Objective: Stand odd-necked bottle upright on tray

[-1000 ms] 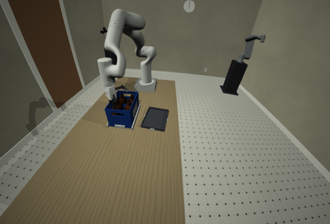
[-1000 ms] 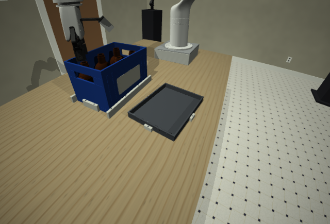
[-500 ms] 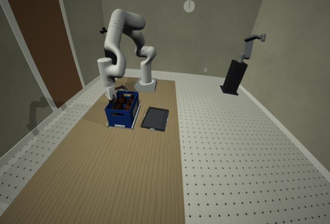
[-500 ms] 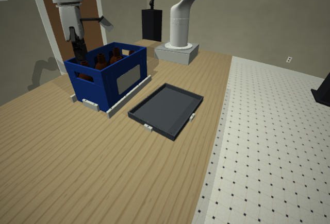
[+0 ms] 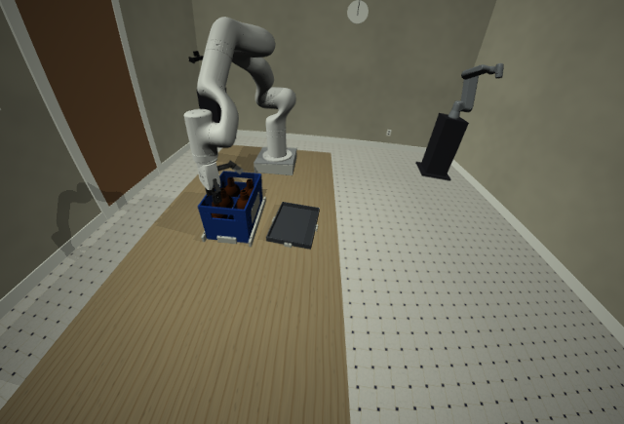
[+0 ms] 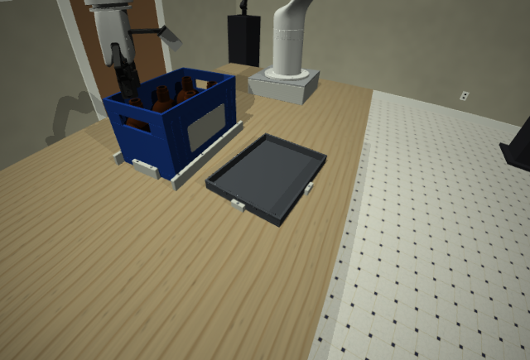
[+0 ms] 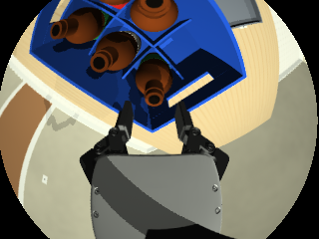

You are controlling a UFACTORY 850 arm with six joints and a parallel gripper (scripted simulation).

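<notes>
Right now the blue crate is 100 mm behind my hand, 30 mm to the left of it and 110 mm below it. The rest, counted from my hand: dark grey tray: 130 mm behind, 290 mm to the left, 190 mm below; bottle: 110 mm behind, 70 mm to the left, 110 mm below.
</notes>
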